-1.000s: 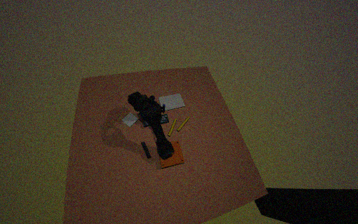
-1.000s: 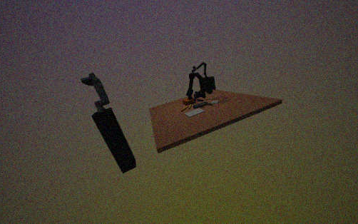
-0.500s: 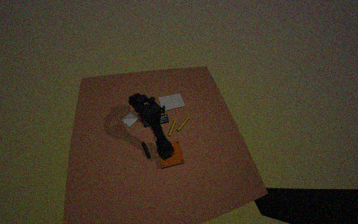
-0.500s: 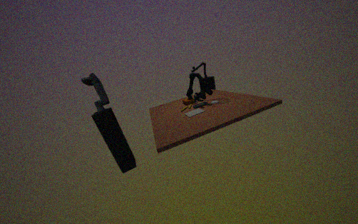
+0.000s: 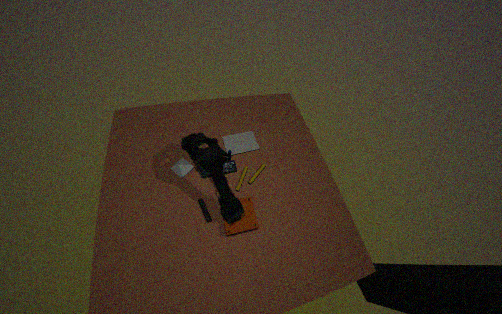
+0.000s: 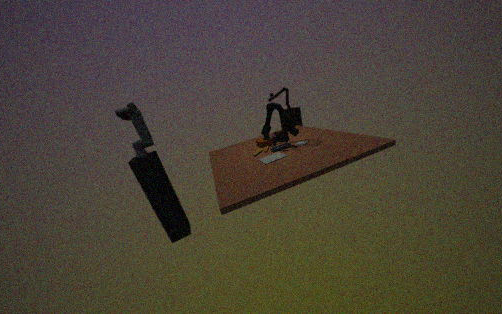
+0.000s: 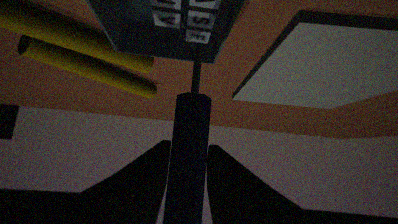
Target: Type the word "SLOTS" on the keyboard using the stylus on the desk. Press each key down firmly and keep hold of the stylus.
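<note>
The L key lies 1 cm ahead of my gripper tip, 7 cm to the left of it and 7 cm below it. From my gripper tip the other things lie so: O key 1 cm ahead, 9 cm to the left, 7 cm below; then stylus tip 5 cm below; then blue stylus 1 cm below.
</note>
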